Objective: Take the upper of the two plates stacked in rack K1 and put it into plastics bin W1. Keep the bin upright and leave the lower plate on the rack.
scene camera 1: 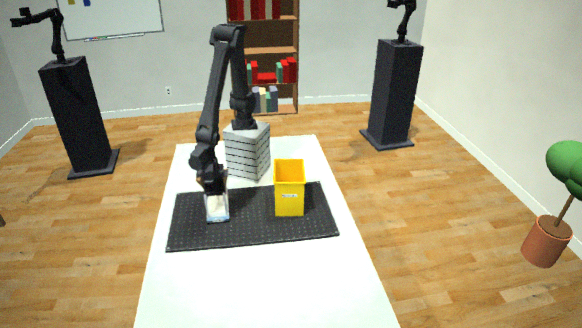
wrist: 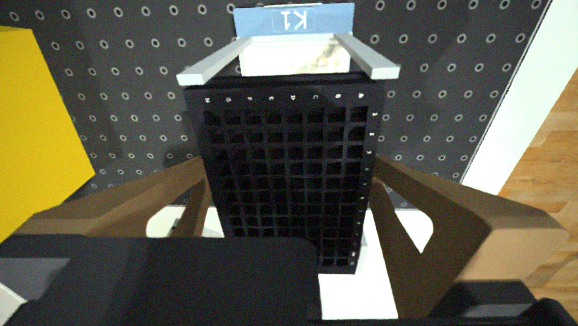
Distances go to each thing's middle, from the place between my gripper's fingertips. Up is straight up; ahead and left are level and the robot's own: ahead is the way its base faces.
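Scene:
There's a white plate point(wrist: 288, 57) sitting 10 cm below my hand and 2 cm behind it. The yellow plastics bin W1 point(scene camera 1: 289, 179) is 31 cm to the left of my hand, 2 cm ahead of it and 4 cm below it, and the black well plate point(wrist: 289, 155) is 1 cm above my hand and 2 cm behind it. Going by their middles, of the things named here the black well plate is the nearest to my hand and the yellow plastics bin W1 is the farthest from it.

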